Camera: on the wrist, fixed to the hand. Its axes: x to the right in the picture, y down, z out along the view.
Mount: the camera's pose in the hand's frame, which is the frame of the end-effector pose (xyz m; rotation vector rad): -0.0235 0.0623 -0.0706 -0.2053 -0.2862 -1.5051
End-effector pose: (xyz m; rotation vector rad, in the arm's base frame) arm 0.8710 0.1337 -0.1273 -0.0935 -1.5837 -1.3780
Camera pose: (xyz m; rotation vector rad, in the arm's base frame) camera 0.9640 0.1123 -0.1096 -0.8692 1.4790 2.3414
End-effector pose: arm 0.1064 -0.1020 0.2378 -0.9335 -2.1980 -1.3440
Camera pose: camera 0.1669 -0.1529 0.2940 -0.5654 2.0295 1.3409
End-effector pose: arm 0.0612 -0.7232 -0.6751 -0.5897 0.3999 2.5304
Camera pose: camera 0.0693 -0.8115 -0.7145 -0.3384 -0.3443 1.1438
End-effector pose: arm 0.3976 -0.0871 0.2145 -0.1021 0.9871 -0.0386
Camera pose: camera 0.3249 -0.0281 0.1890 -0.9923 0.4361 -1.2621
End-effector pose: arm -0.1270 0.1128 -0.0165 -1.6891 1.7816 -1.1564
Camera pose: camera -0.2156 0.1494 -0.0316 2.7864 -0.1679 0.8972
